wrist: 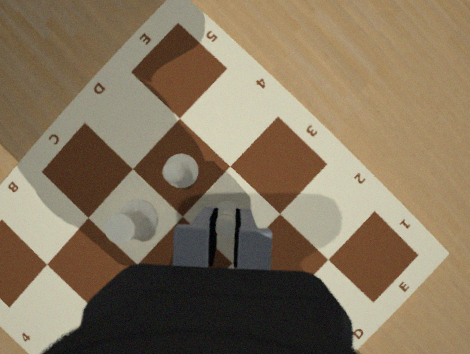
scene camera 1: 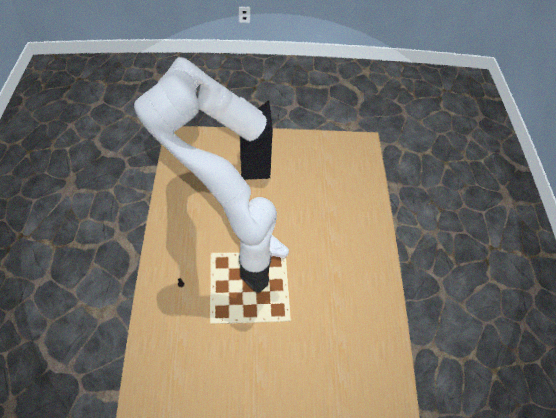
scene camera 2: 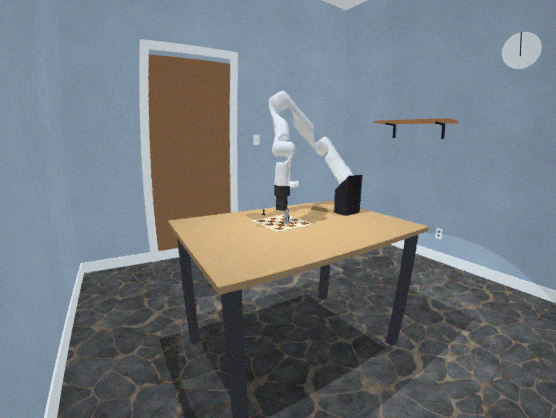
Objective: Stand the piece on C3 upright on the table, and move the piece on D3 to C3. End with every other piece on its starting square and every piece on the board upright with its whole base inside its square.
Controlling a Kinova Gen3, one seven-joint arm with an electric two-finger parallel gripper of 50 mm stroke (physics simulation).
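Where they show: gripper, fingertip midpoint: [wrist: 226, 228] [scene camera 1: 260, 285] [scene camera 2: 286, 222]; arm's base, link origin: [scene camera 1: 255, 127] [scene camera 2: 347, 182].
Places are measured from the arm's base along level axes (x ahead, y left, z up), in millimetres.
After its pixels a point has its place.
My gripper [wrist: 226, 228] @(z -169, x 444, y 10 mm) is low over D3 on the board [wrist: 434, 252] @(z -177, x 542, y 83 mm) [scene camera 1: 288, 300] @(z -176, x 489, y 86 mm), shut on a pale piece [wrist: 226, 223] @(z -145, x 439, y 15 mm) that shows between its fingertips. Whether its base touches D3 cannot be told. A black piece [scene camera 1: 180, 283] @(z -171, x 436, y -216 mm) [scene camera 2: 263, 212] @(z -169, x 435, y -213 mm) stands upright on the table, off the board's left side in scene camera 1. A white piece [wrist: 180, 171] @(z -147, x 407, y 18 mm) stands on D4. A taller white piece [wrist: 145, 220] @(z -167, x 410, y -17 mm) stands on C4, just left of the fingers in the wrist view. C3 is mostly hidden by the gripper in that view, and no piece shows on its visible part.
The wooden table [scene camera 1: 340, 210] @(z -183, x 183, y 268 mm) [scene camera 2: 300, 250] @(z -183, x 596, y 308 mm) carries the black arm mount [scene camera 1: 256, 157] @(z -74, x 56, y 3 mm) [scene camera 2: 348, 196] @(z -72, x 43, y 48 mm) behind the board. The C4 and D4 pieces are close to the fingers. The arm covers part of the board in scene camera 1.
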